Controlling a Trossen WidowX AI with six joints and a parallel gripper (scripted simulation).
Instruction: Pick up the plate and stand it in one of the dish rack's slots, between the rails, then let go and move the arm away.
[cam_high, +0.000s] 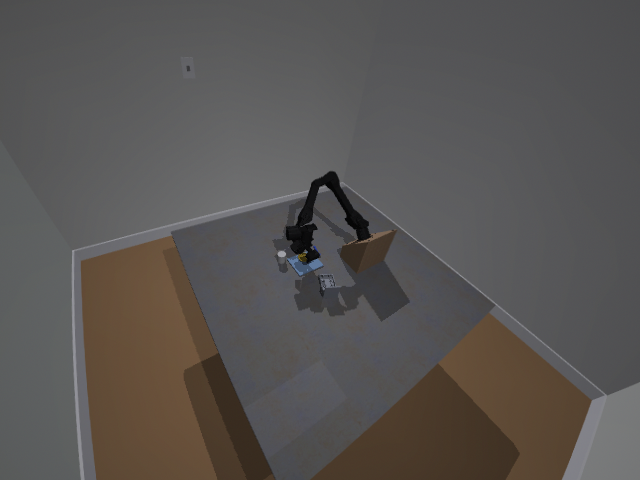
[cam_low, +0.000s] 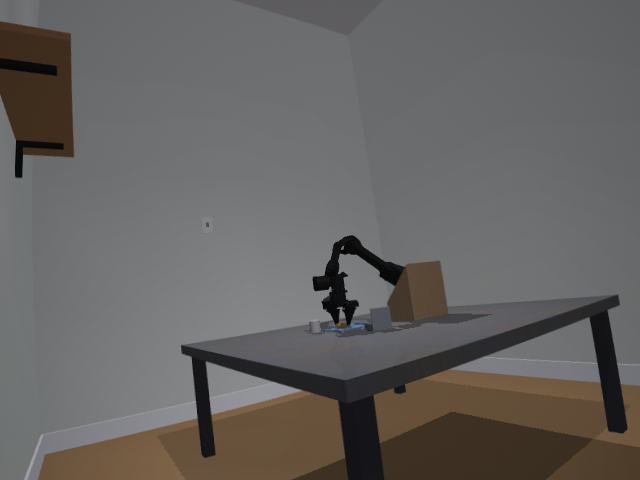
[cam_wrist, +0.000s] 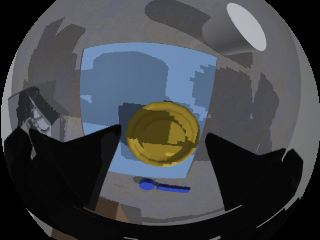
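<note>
Now: gripper tip 3 cm to the right of the blue mat, 1 cm short of it and 1 cm above it. From my gripper tip the other things lie so: yellow plate right at my gripper tip; then white cup 10 cm ahead, 6 cm to the right, 1 cm above; then small blue utensil 10 cm behind, 1 cm below.
</note>
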